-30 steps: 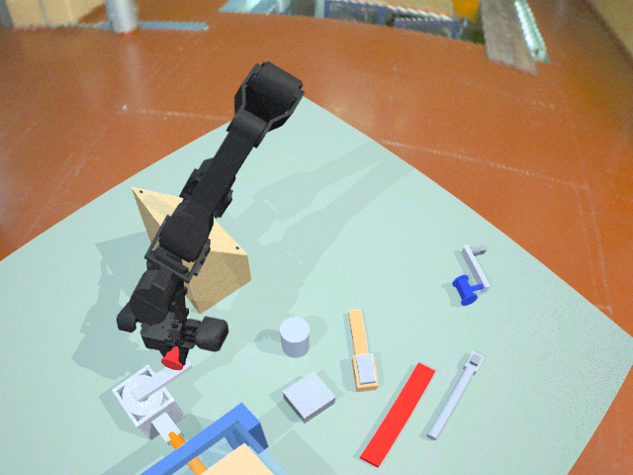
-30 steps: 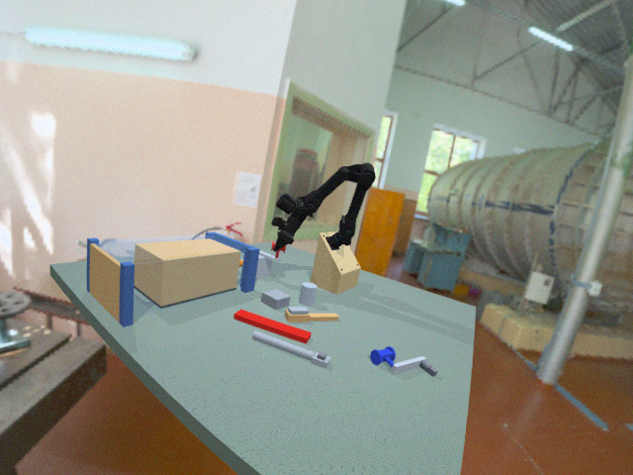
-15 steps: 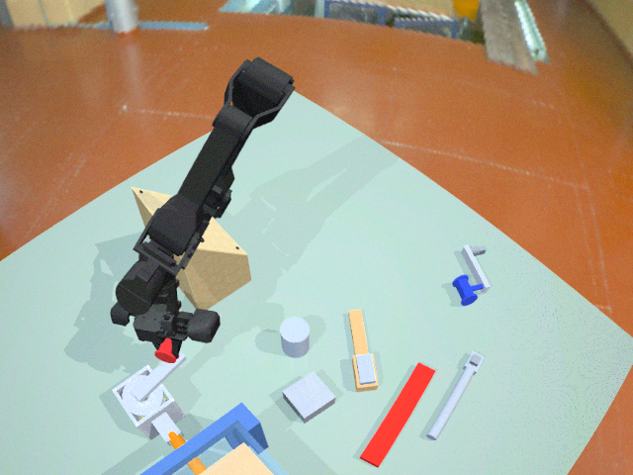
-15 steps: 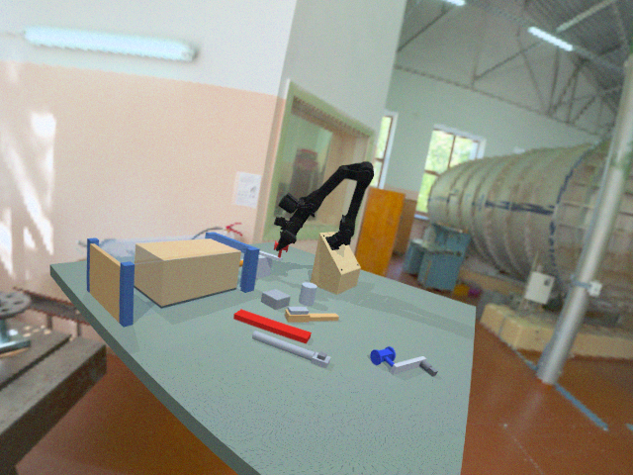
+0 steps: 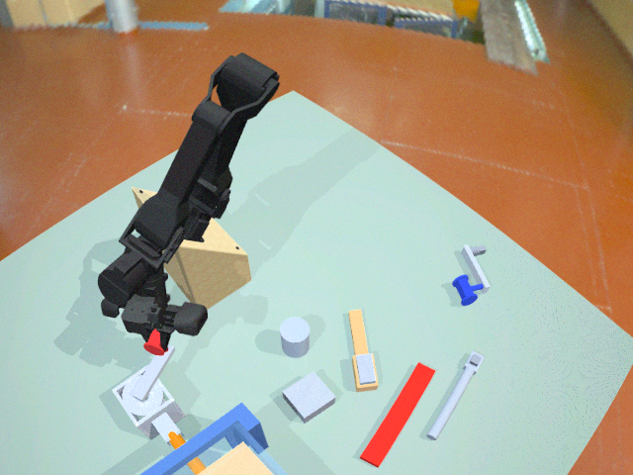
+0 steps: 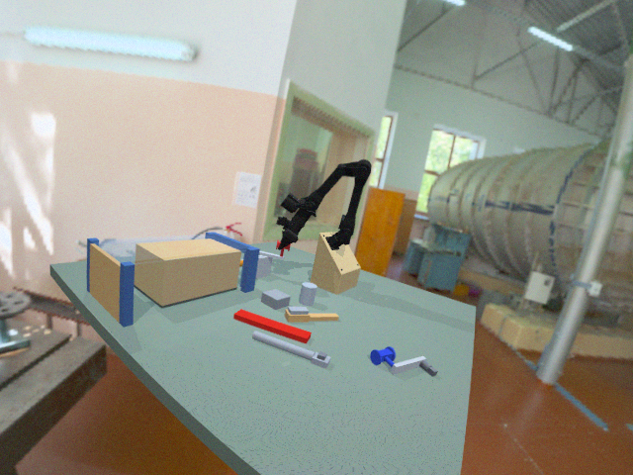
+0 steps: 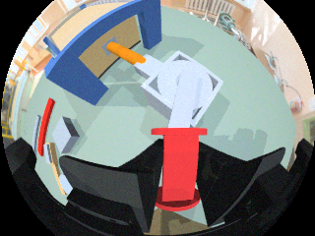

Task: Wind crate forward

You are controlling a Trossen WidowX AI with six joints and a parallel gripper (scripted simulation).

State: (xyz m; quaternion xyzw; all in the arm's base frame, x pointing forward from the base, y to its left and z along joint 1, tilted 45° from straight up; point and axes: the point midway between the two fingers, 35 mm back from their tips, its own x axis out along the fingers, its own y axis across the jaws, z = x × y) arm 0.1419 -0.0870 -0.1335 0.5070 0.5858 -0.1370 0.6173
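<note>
The blue frame lies 200 mm ahead of my gripper tip, 70 mm to the right of it and 30 mm below it. Round my gripper tip: pale grey winch (100 mm below, 80 mm to the right, 20 mm ahead); winch handle (30 mm below, 20 mm to the right, 10 mm ahead); red knob (10 mm to the left, 10 mm behind).
</note>
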